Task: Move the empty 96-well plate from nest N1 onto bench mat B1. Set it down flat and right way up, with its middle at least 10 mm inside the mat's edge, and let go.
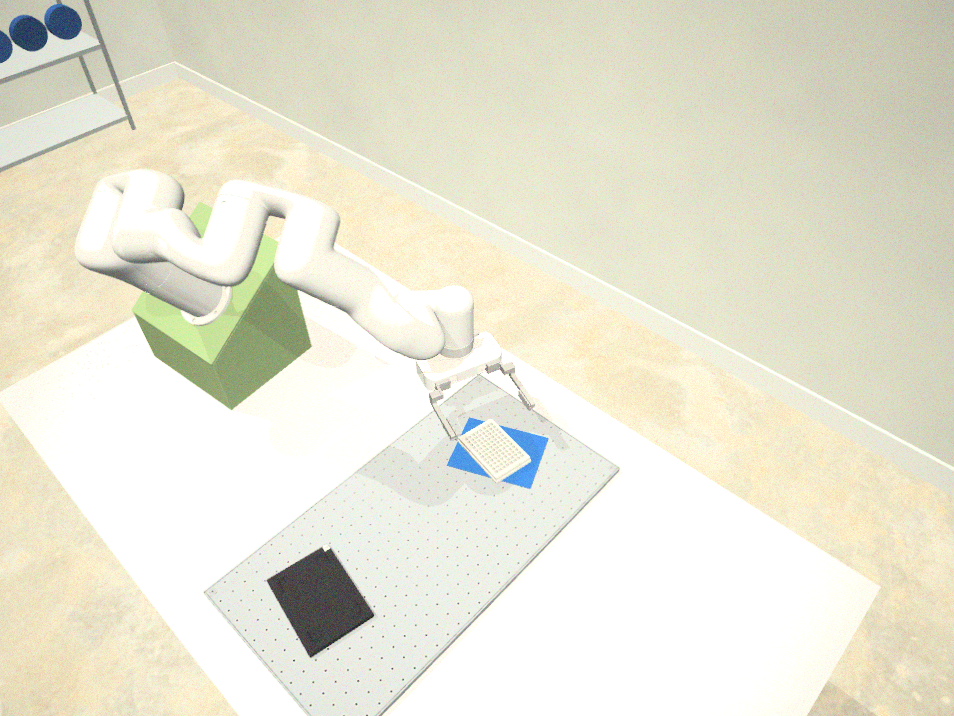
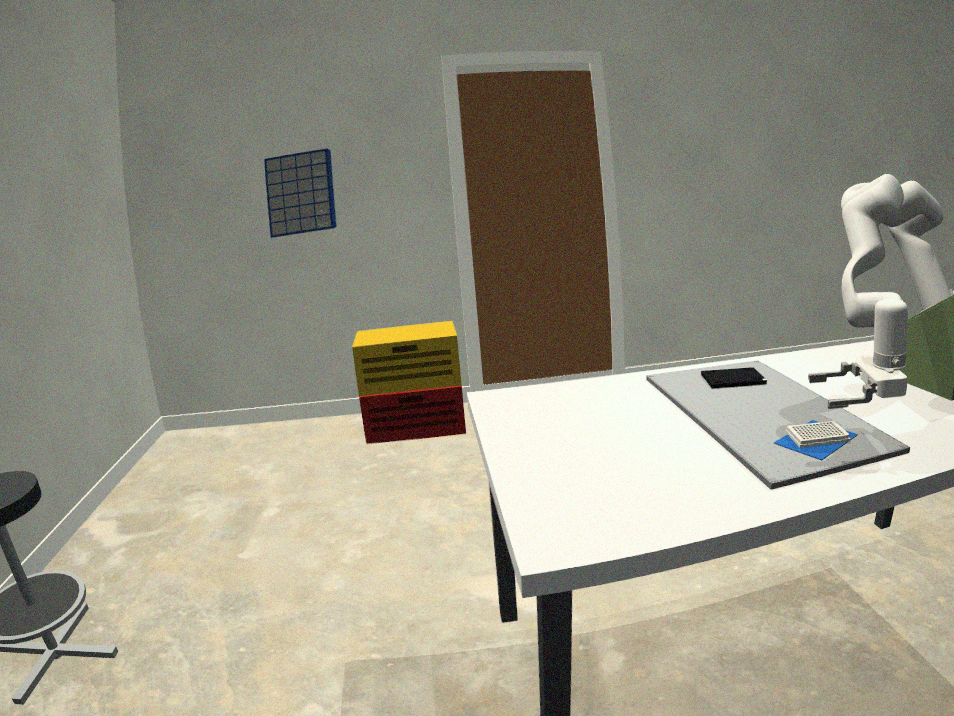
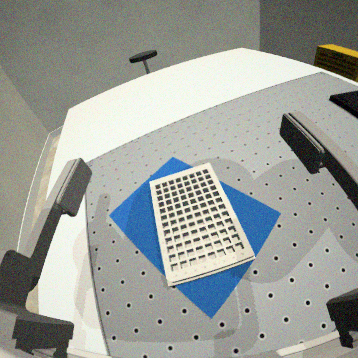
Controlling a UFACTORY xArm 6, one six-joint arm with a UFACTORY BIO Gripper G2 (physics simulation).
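Where they show: hand, its tool point: [image 1: 488,414] [image 2: 827,390] [image 3: 179,162]; arm's base, origin of its link: [image 1: 207,297] [image 2: 939,309].
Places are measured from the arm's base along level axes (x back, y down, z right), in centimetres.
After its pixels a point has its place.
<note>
The cream 96-well plate [image 1: 494,449] @[x -57.2, y 17.6, z -30.7 cm] [image 2: 818,433] @[x -57.2, y 17.6, z -31.9 cm] [image 3: 197,220] @[x -55.8, y 17.7, z -30.6 cm] lies flat with its wells facing up on the blue bench mat [image 1: 537,447] @[x -61.4, y 18.8, z -38.3 cm] [image 2: 821,453] @[x -59.7, y 18.8, z -38.9 cm] [image 3: 254,215] @[x -54.6, y 18.8, z -24.5 cm]. It is turned relative to the mat; its middle is well inside the mat, and some of its corners reach the mat's edges. My gripper [image 1: 492,422] @[x -55.5, y 8.5, z -30.8 cm] [image 2: 822,390] @[x -55.5, y 8.5, z -30.8 cm] [image 3: 189,165] @[x -55.5, y 8.5, z -30.8 cm] is wide open and empty. It stands above the plate, its fingers apart from it on either side. The black nest [image 1: 320,601] @[x -64.0, y 17.9, z 11.9 cm] [image 2: 733,377] @[x -63.7, y 17.8, z 9.9 cm] [image 3: 349,101] @[x -67.4, y 17.8, z 8.0 cm] is empty; its label is not readable.
The mat and nest are on a grey perforated board [image 1: 416,554] @[x -66.0, y 19.0, z -6.1 cm] [image 2: 712,412] @[x -76.0, y 19.0, z -10.3 cm] [image 3: 125,280] @[x -52.2, y 19.0, z -39.9 cm] on the white table [image 1: 655,601] @[x -97.9, y 20.3, z -33.4 cm] [image 2: 585,470] @[x -108.4, y 20.3, z -31.3 cm] [image 3: 115,125] @[x -87.9, y 20.3, z -41.9 cm]. The arm's green base block [image 1: 265,339] @[x -9.1, y 9.3, z -6.7 cm] stands at the table's back. A yellow and red cabinet [image 2: 408,385] stands on the floor beyond the table.
</note>
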